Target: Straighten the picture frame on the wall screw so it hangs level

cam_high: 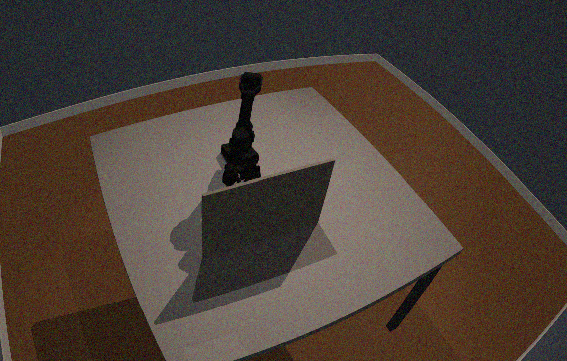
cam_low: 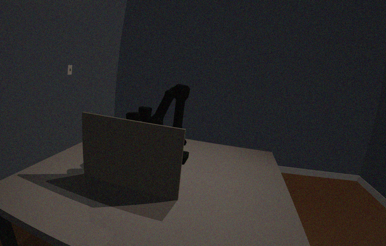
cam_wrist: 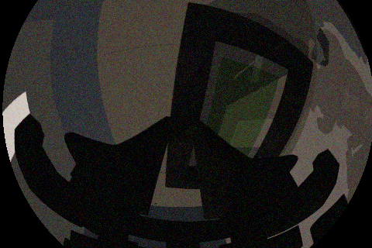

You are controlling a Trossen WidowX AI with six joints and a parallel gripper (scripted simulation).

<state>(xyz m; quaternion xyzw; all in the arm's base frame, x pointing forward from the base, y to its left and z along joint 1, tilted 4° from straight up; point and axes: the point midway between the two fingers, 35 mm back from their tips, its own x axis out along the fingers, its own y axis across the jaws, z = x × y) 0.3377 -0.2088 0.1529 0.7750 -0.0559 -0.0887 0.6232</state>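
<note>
My gripper tip is 10 mm short of the dark picture frame and 50 mm above it. The rest, counted from my gripper tip: wall panel (20 mm ahead, 10 mm to the left, 70 mm below).
</note>
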